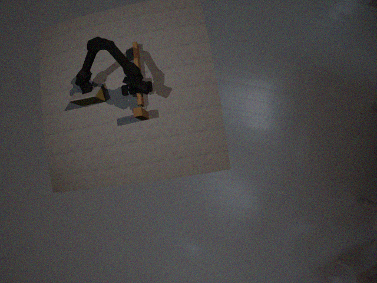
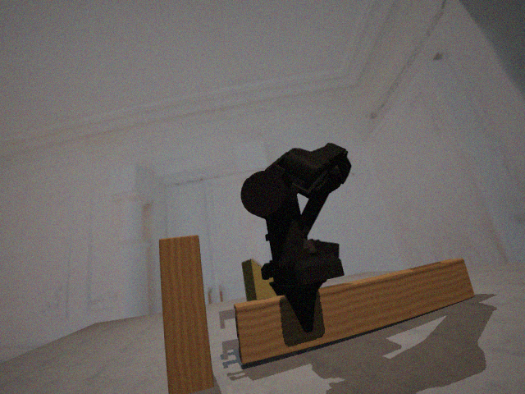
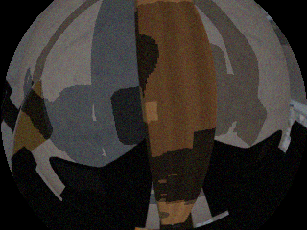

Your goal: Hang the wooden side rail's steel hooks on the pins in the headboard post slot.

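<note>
Now: the headboard post 10 mm behind my gripper tip, 160 mm to the right of it and 60 mm above it.
</note>
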